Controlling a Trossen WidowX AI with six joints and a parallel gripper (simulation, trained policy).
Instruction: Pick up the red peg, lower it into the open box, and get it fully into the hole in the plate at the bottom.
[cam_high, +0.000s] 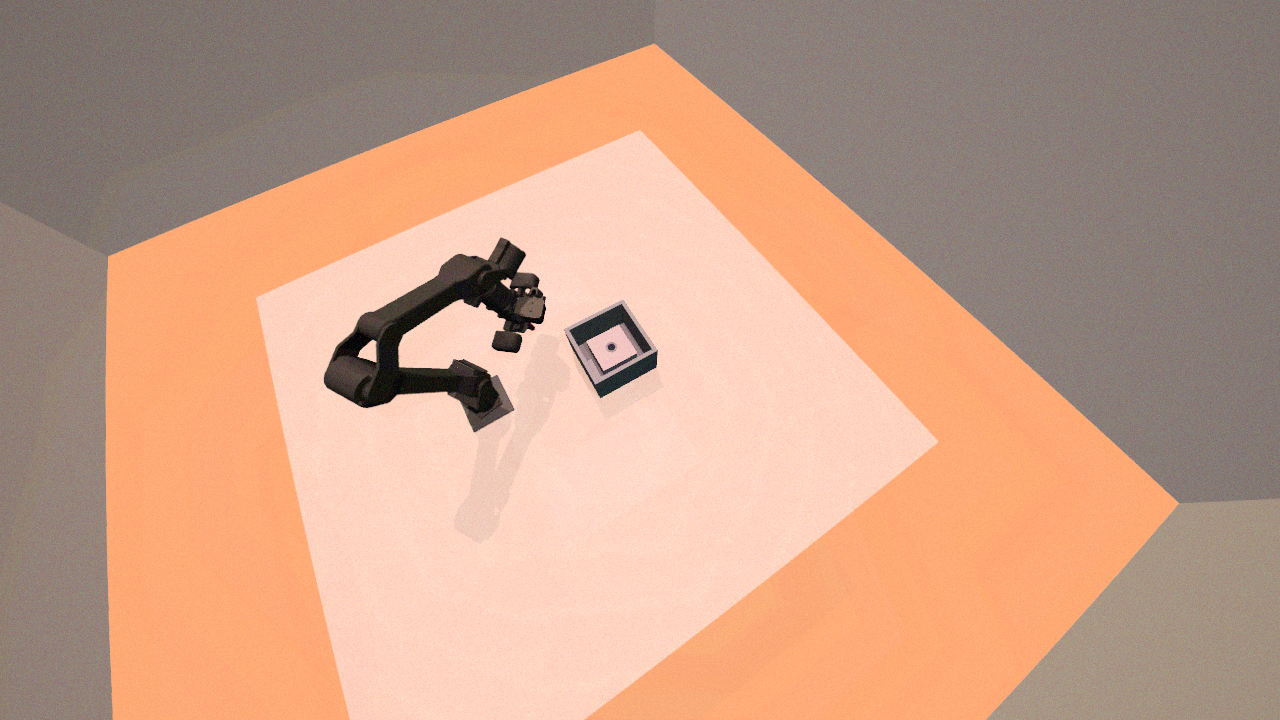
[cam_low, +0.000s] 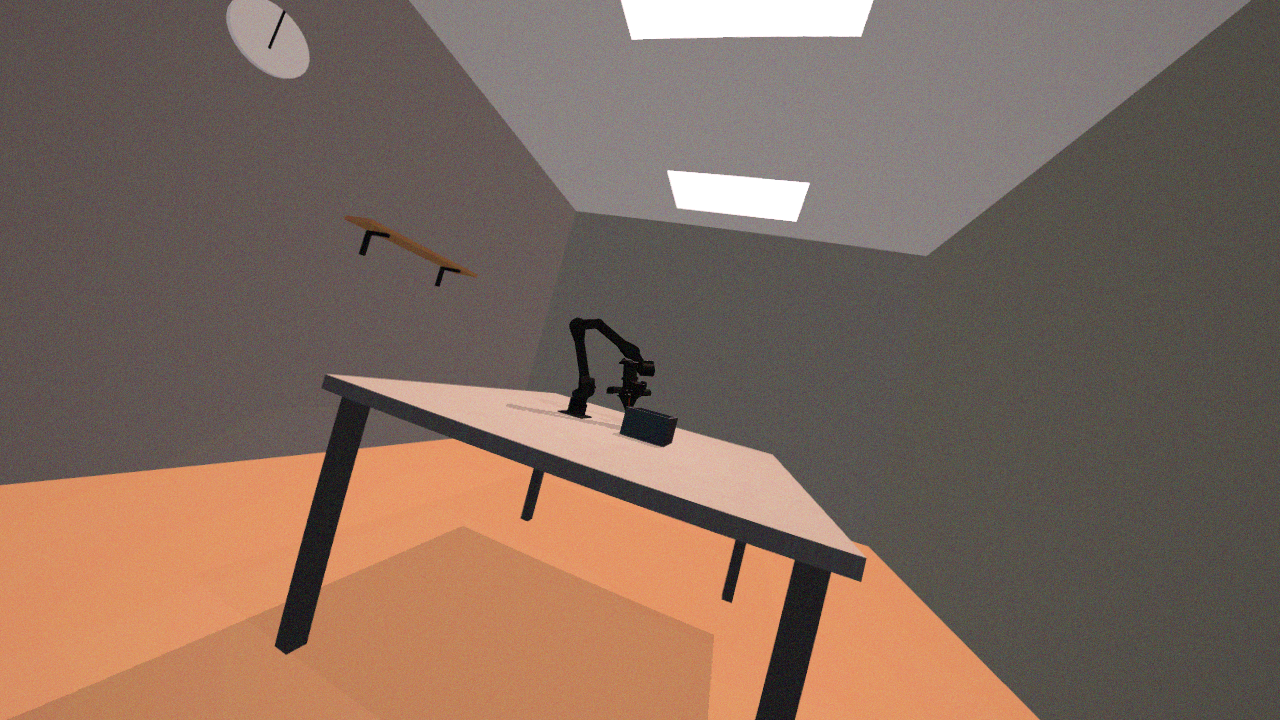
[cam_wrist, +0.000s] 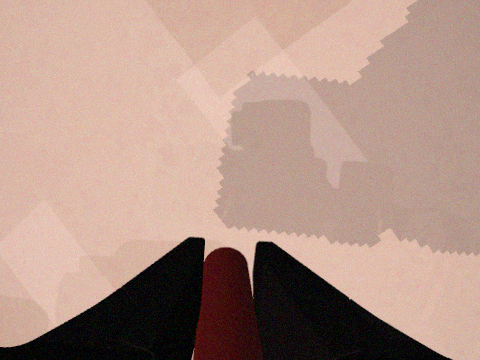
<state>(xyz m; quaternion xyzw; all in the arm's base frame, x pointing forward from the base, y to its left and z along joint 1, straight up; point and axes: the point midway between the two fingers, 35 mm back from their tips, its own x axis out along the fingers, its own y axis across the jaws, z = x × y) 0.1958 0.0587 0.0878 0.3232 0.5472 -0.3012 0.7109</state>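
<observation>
My gripper tip is 110 mm short of the pale plate, 170 mm to the left of it and 10 mm above it. Also, from my gripper tip: red peg: 10 mm behind, 10 mm to the left, 20 mm above; dark box: 110 mm ahead, 170 mm to the right, 30 mm below.
</observation>
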